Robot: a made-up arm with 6 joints.
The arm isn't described. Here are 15 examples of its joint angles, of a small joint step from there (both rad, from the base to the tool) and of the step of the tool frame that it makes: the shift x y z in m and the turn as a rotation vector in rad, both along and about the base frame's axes.
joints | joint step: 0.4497 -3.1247 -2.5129 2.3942 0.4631 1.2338 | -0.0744 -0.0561 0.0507 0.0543 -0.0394 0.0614
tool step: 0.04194 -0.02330 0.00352 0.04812 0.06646 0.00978
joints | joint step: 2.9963 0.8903 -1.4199 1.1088 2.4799 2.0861 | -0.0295 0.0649 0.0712 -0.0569 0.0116 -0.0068
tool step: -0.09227 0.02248 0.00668 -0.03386 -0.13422 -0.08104
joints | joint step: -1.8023 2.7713 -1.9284 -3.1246 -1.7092 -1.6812 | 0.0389 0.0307 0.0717 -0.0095 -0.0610 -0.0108
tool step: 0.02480 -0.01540 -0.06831 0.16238 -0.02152 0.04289
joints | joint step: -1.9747 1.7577 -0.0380 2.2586 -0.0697 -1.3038 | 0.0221 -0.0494 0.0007 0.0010 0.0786 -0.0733
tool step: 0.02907 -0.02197 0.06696 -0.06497 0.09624 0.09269
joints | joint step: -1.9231 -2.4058 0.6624 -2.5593 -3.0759 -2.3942 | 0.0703 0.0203 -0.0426 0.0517 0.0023 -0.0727
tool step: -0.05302 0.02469 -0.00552 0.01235 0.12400 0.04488
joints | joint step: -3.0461 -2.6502 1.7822 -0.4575 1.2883 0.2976 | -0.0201 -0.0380 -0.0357 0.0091 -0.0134 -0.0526
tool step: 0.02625 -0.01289 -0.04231 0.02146 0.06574 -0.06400
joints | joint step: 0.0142 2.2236 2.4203 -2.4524 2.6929 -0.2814 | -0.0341 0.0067 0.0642 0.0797 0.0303 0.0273
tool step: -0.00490 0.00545 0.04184 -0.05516 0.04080 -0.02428
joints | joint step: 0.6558 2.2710 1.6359 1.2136 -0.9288 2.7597 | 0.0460 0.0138 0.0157 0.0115 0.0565 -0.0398
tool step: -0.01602 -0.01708 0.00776 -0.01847 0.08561 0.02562
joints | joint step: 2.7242 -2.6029 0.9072 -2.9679 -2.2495 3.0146 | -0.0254 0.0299 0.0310 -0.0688 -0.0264 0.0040
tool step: -0.00119 -0.01465 0.04198 -0.10110 -0.04984 -0.01925
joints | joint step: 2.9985 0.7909 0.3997 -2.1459 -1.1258 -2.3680 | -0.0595 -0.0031 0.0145 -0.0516 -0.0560 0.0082
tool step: 0.00569 0.06134 -0.01566 0.05090 -0.05888 -0.03808
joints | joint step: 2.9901 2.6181 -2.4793 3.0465 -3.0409 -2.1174 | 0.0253 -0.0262 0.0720 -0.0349 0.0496 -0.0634
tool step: -0.04064 -0.00154 0.00117 0.00904 0.00134 0.05511
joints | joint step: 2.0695 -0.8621 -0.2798 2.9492 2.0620 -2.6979 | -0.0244 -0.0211 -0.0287 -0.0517 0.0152 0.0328
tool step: -0.02109 -0.02142 -0.03575 0.02841 0.07117 -0.07977
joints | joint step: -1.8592 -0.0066 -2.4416 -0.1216 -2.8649 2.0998 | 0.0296 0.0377 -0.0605 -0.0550 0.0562 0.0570
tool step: -0.01373 -0.02730 -0.01317 0.01361 -0.08235 0.10907
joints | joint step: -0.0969 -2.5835 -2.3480 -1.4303 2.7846 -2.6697 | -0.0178 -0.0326 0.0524 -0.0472 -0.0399 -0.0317
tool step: 0.01473 -0.01203 -0.01610 -0.02287 0.02931 0.01861
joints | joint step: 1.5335 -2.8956 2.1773 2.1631 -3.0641 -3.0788 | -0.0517 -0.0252 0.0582 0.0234 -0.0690 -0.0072
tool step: -0.02916 0.02404 0.00512 -0.07080 0.02802 0.00824
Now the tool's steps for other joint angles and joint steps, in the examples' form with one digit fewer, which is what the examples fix.
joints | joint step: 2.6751 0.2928 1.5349 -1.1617 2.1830 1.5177 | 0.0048 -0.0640 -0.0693 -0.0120 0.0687 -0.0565
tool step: 0.0090 -0.0132 0.0877 0.0174 0.0638 -0.0440
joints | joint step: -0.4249 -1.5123 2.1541 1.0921 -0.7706 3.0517 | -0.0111 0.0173 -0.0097 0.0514 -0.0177 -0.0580
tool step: 0.0046 -0.0057 0.0012 0.0453 0.0194 -0.0233
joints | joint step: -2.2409 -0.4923 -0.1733 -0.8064 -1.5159 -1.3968 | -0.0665 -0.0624 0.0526 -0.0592 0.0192 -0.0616
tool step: 0.0516 -0.0203 -0.0133 -0.0860 -0.0356 -0.0815
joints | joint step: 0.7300 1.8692 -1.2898 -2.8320 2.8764 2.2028 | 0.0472 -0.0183 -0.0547 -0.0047 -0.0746 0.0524
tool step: -0.0491 -0.0056 0.0331 -0.0395 -0.0461 0.0197
